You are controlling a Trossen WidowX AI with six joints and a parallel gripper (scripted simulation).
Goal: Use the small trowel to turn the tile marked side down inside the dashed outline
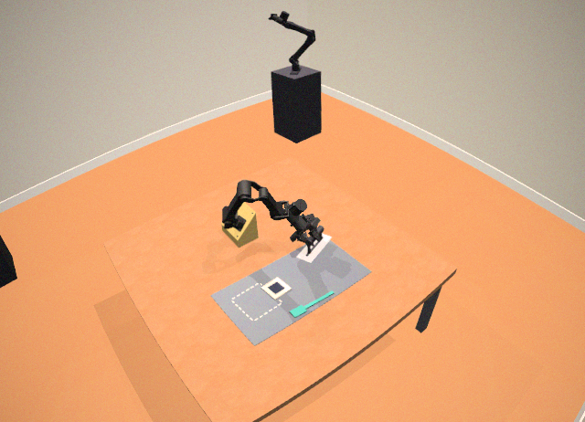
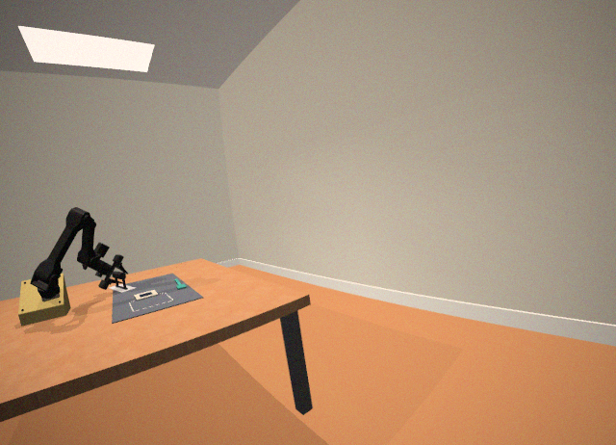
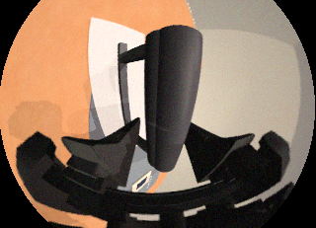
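Right now the grey mat is 230 mm to the right of my gripper tip, 80 mm ahead of it and 70 mm below it. From my gripper tip the other things lie so: teal trowel: 260 mm to the right, 220 mm ahead, 40 mm below; cream tile: 290 mm to the right, 50 mm ahead, 40 mm below.
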